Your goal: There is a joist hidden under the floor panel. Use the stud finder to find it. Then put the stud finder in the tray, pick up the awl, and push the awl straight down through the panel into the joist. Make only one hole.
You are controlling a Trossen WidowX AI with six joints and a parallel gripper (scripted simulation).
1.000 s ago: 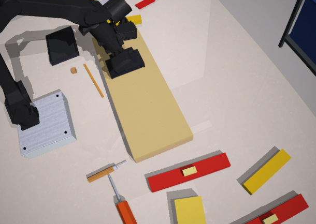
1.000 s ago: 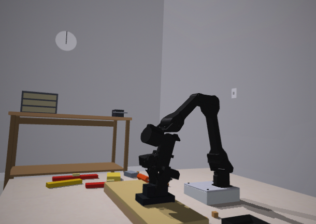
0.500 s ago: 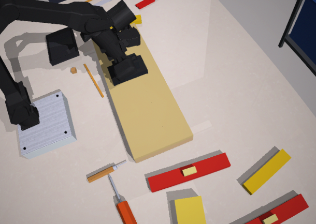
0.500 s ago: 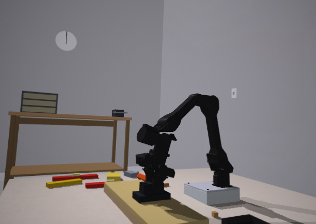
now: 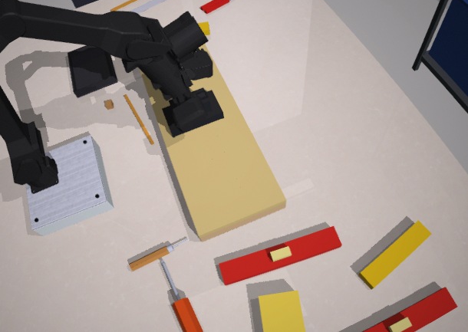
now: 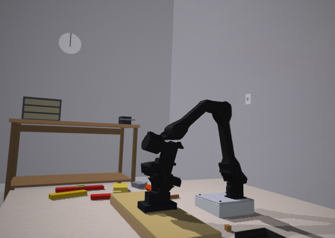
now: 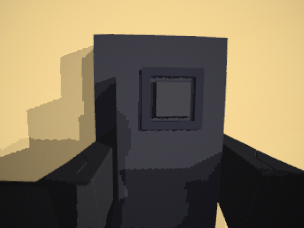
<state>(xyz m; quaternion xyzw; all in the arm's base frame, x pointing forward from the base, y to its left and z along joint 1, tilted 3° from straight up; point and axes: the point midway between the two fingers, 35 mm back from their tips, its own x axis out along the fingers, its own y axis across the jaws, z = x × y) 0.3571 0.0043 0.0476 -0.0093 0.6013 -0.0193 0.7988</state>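
Right now the black tray is 21 cm behind my gripper tip, 32 cm to the left of it and 5 cm below it. The rest, counted from my gripper tip: orange screwdriver (18 cm behind, 34 cm to the right, 5 cm below); then stud finder (1 cm ahead, 2 cm above); then ruler (1 cm behind, 51 cm to the left, 6 cm below).
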